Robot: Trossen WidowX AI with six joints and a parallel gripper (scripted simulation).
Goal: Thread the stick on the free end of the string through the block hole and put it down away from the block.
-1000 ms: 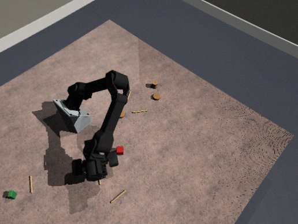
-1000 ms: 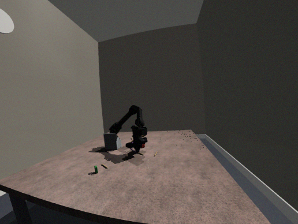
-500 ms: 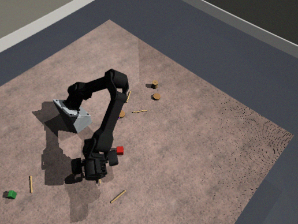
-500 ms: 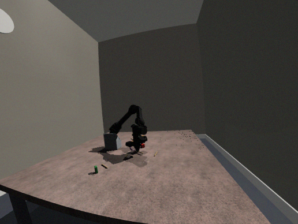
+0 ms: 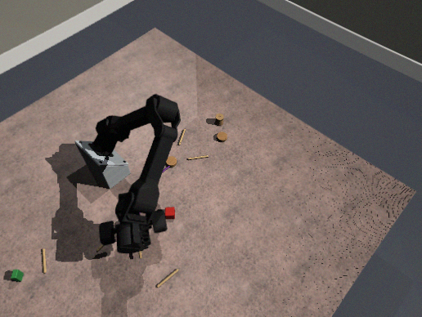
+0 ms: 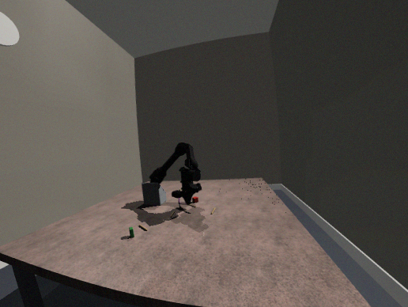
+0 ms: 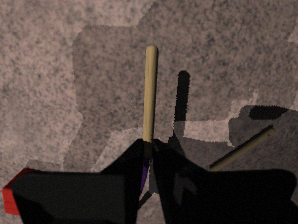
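My gripper tip is 10 mm past the small red block, 130 mm to the right of it and 20 mm above it. From my gripper tip the other things lie so: green block: 140 mm behind, 320 mm to the right, 10 mm below; thin wooden stick: 10 mm ahead, 10 mm to the right; round wooden button: 170 mm behind, 260 mm to the left, 20 mm below.
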